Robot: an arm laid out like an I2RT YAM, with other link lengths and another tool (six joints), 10 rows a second.
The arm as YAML. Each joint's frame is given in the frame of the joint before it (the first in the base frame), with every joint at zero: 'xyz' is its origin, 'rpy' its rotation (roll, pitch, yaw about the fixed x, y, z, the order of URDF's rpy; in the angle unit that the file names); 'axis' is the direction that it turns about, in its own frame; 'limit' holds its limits. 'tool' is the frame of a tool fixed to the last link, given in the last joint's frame.
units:
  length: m
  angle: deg
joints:
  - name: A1
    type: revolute
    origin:
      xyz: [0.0, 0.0, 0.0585]
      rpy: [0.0, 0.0, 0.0]
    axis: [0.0, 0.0, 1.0]
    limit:
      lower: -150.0
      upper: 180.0
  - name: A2
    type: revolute
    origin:
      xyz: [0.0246, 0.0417, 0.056]
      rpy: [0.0, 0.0, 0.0]
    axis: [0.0, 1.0, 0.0]
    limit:
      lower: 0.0
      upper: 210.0
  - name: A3
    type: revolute
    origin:
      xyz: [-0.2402, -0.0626, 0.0]
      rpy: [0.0, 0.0, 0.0]
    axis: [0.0, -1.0, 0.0]
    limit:
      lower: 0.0
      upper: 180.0
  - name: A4
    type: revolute
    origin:
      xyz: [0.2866, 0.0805, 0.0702]
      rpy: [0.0, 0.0, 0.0]
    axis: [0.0, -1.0, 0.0]
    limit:
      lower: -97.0
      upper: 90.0
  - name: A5
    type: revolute
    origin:
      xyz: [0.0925, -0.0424, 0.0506]
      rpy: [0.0, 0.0, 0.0]
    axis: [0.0, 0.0, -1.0]
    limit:
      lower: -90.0
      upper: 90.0
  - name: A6
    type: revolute
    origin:
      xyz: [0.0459, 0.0, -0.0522]
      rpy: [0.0, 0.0, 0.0]
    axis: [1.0, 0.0, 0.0]
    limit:
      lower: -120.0
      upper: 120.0
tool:
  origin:
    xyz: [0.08, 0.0, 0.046]
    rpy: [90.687, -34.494, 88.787]
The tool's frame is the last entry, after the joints.
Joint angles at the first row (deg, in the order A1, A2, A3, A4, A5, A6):
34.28 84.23 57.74 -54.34 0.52 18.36
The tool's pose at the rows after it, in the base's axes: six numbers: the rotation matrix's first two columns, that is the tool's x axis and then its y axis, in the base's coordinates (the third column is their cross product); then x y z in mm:
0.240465 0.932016 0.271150 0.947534 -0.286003 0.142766 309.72 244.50 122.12
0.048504 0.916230 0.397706 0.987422 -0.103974 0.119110 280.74 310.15 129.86
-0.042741 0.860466 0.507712 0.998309 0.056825 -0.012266 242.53 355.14 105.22
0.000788 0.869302 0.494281 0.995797 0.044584 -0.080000 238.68 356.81 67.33
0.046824 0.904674 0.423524 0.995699 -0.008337 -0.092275 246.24 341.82 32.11
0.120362 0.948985 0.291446 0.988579 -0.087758 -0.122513 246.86 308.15 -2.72
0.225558 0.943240 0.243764 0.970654 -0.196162 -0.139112 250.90 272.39 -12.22
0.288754 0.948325 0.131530 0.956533 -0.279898 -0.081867 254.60 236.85 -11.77
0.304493 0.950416 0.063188 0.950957 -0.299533 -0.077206 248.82 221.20 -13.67
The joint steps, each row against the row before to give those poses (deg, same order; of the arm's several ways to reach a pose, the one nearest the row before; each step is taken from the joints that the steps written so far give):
2.47 -1.90 3.85 3.47 -4.12 0.04
7.30 1.66 0.93 5.65 -7.02 -2.14
4.55 4.12 -1.80 5.76 -11.39 -0.65
0.21 4.23 -2.44 4.09 -1.76 1.77
-1.24 3.57 -1.80 1.77 2.89 0.55
-1.95 2.25 -2.23 -2.49 4.22 0.85
-3.62 -2.78 -4.37 -0.58 1.32 2.27
-2.18 -2.86 -1.82 -4.30 6.69 1.28
-0.47 -0.77 -0.58 -3.29 2.41 0.26

